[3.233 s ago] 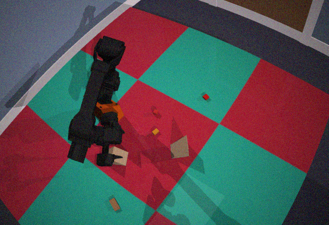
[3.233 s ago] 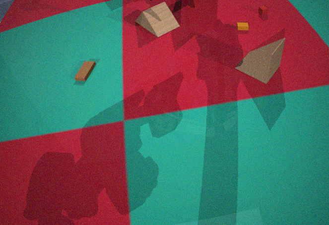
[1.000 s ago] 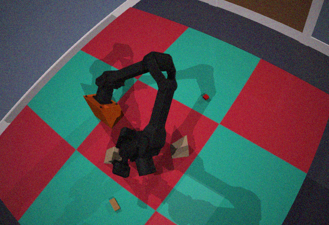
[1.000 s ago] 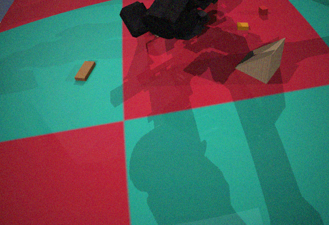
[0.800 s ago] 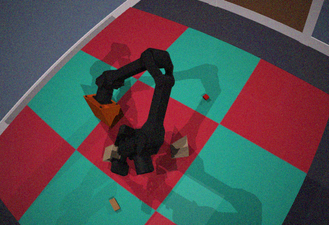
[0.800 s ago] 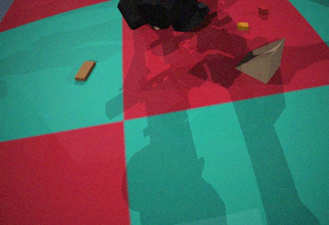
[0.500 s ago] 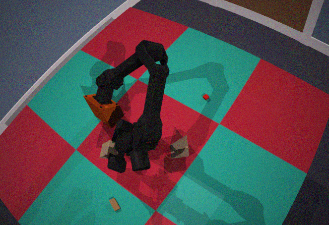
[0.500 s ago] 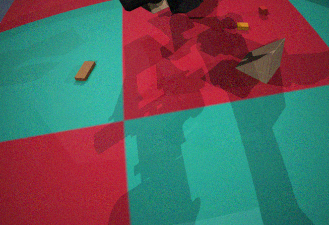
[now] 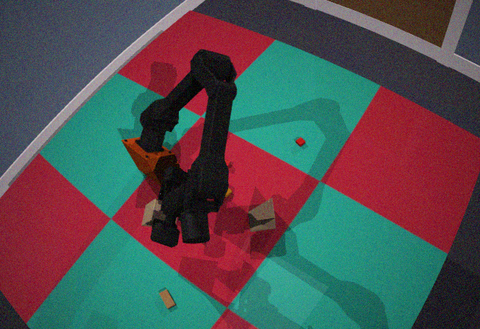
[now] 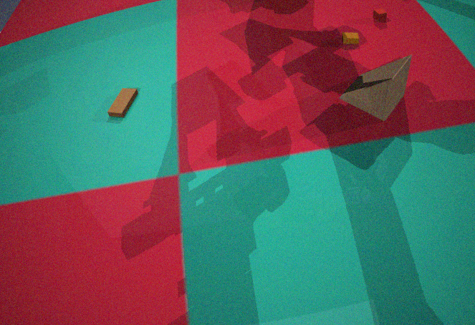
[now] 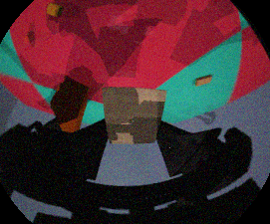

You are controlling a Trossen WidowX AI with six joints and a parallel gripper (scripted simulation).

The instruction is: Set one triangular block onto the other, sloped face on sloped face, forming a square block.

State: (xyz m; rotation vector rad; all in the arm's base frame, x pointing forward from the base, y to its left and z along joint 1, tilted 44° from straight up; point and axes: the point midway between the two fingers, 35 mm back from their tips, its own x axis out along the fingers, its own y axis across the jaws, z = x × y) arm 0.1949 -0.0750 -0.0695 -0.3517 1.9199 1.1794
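Now: the yellowish piece 19 cm to the left of my gripper tip, 10 cm below it and 4 cm ahead of it. Round my gripper tip: flat tan piece 15 cm ahead, 13 cm to the right, 10 cm below.
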